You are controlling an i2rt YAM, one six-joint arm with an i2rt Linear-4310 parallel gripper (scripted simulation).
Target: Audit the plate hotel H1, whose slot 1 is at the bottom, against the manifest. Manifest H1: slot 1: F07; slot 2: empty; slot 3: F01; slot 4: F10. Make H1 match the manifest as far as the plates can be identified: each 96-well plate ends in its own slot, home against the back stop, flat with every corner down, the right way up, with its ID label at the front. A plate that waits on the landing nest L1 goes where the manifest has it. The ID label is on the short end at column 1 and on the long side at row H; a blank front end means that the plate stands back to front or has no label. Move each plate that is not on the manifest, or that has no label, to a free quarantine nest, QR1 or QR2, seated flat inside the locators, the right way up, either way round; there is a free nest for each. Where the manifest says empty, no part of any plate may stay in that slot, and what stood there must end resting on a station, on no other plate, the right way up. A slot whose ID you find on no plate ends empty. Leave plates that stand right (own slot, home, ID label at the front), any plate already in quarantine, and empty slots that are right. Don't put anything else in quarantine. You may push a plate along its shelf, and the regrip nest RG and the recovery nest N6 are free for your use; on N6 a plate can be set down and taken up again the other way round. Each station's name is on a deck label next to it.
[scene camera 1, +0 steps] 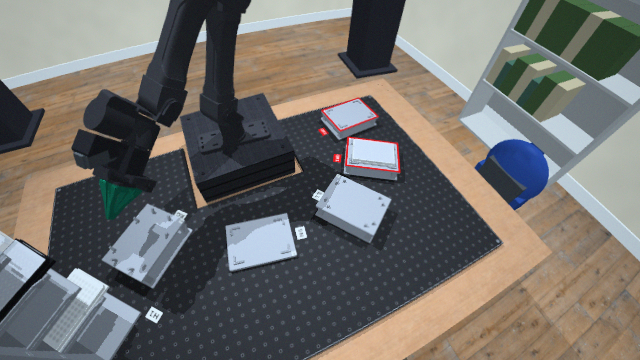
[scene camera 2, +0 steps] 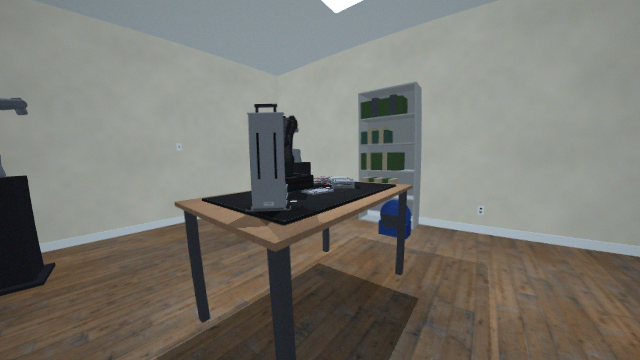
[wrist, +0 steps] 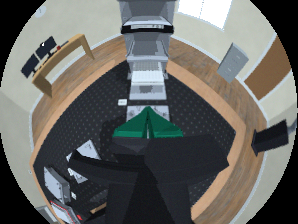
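Looking through scene camera 1's picture, I find my gripper (scene camera 1: 109,219). The wrist view gives me a plate hotel H1 (wrist: 144,36), and my gripper shows there too, in that same wrist view (wrist: 147,110).
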